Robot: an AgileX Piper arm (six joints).
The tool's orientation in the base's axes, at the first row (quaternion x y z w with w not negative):
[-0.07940 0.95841 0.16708 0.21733]
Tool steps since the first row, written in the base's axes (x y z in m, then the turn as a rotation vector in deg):
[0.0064 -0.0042 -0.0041 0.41 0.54 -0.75]
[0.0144 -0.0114 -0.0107 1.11 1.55 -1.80]
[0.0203 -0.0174 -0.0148 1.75 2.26 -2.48]
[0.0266 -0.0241 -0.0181 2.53 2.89 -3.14]
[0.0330 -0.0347 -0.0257 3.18 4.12 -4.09]
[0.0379 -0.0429 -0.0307 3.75 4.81 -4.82]
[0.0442 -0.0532 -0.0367 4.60 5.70 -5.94]
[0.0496 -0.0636 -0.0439 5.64 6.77 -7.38]
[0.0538 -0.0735 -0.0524 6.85 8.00 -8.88]
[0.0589 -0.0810 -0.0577 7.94 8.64 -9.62]
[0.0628 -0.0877 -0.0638 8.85 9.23 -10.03]
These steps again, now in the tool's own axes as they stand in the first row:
[-0.0036 -0.0065 0.0045 -0.08 0.20 0.99]
[-0.0072 -0.0169 0.0107 -0.32 0.68 2.51]
[-0.0102 -0.0250 0.0143 -0.64 1.00 3.59]
[-0.0138 -0.0336 0.0172 -1.10 1.23 4.68]
[-0.0153 -0.0471 0.0224 -1.36 1.95 6.18]
[-0.0168 -0.0573 0.0256 -1.60 2.26 7.26]
[-0.0190 -0.0700 0.0296 -1.93 2.58 8.86]
[-0.0198 -0.0829 0.0341 -2.30 2.93 10.87]
[-0.0190 -0.0955 0.0394 -2.82 3.38 13.06]
[-0.0206 -0.1052 0.0433 -3.51 3.51 14.34]
[-0.0208 -0.1140 0.0476 -4.19 3.74 15.25]

